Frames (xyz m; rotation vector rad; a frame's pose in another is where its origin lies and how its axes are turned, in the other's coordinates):
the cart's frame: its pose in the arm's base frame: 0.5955 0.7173 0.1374 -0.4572 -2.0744 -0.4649
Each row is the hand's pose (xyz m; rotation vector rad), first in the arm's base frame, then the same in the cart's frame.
Working: the arm's base frame: its pose in the cart's frame: 0.0799 -0.9284 0.1404 0.4572 2.0744 0.4649

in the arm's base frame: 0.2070 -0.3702 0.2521 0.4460 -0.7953 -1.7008
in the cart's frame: 0.1412 -1.1079 -0.3151 -0.8020 1.1218 -1.0270
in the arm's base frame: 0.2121 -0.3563 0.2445 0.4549 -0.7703 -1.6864
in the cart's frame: 0.1341 -1.0946 -0.3081 -0.7927 1.1511 -1.0264
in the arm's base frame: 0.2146 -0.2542 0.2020 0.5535 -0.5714 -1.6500
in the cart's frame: 0.1106 -1.0119 -0.2385 -0.7746 1.3490 -1.0864
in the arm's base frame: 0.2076 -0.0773 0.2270 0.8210 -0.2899 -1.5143
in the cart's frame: 0.1600 -0.8597 -0.1587 -0.6143 1.6584 -1.2658
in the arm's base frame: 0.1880 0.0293 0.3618 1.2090 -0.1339 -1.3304
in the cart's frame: 0.2999 -0.7580 -0.1591 -0.3050 1.8250 -1.5718
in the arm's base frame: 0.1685 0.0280 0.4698 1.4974 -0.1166 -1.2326
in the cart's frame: 0.4019 -0.7528 -0.1993 -0.0861 1.7957 -1.8281
